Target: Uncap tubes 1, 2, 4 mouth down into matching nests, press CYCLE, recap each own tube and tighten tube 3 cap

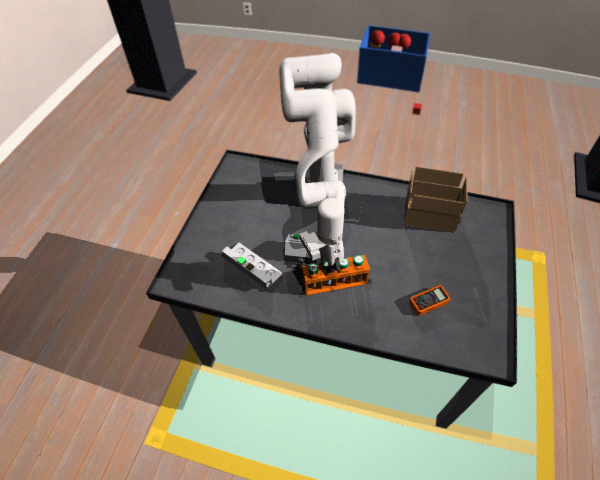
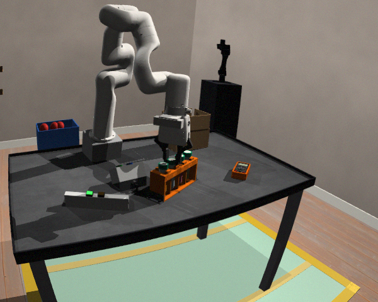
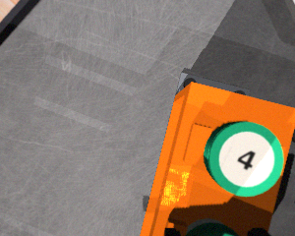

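Now: hand 11 cm past the green key, 16 cm to the left of it and 6 cm above it. Also, from my hand: blue key (12 cm behind, 11 cm to the right, 6 cm below); table's front edge (21 cm ahead, 4 cm to the left, 12 cm below); grey key housing (10 cm behind, 13 cm to the right, 8 cm below).
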